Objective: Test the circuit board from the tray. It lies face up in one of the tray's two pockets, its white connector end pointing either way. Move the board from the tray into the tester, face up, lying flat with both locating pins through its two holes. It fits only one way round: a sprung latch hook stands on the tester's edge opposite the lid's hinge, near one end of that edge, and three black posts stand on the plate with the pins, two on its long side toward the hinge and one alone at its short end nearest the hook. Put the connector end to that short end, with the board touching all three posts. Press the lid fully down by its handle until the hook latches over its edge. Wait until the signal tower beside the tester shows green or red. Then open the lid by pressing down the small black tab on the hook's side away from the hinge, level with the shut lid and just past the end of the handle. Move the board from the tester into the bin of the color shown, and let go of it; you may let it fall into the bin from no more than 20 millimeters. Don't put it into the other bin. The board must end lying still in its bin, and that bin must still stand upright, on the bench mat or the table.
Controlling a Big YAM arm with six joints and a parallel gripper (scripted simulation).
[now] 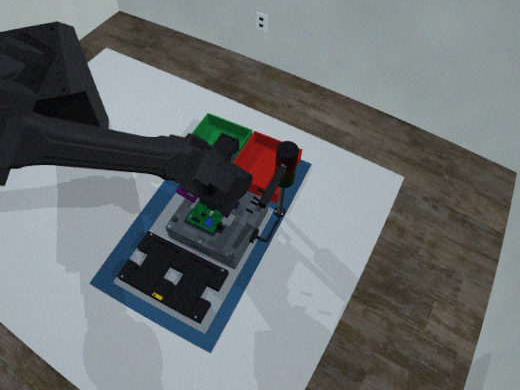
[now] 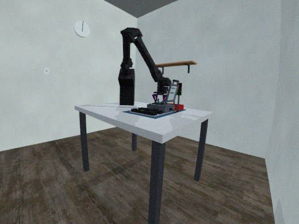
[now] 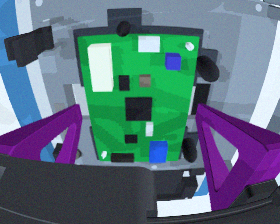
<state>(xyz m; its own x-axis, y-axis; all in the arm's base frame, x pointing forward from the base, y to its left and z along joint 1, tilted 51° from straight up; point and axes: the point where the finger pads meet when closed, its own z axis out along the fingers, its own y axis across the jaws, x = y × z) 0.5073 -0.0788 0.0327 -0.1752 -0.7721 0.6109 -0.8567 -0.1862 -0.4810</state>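
Now: the green circuit board right at my hand. Also, from my hand: black latch hook: 5 cm behind, 7 cm to the left, 1 cm above; then red bin: 8 cm ahead, 19 cm to the left, 6 cm below; then tester lid: 12 cm ahead, 2 cm to the right, 10 cm above.
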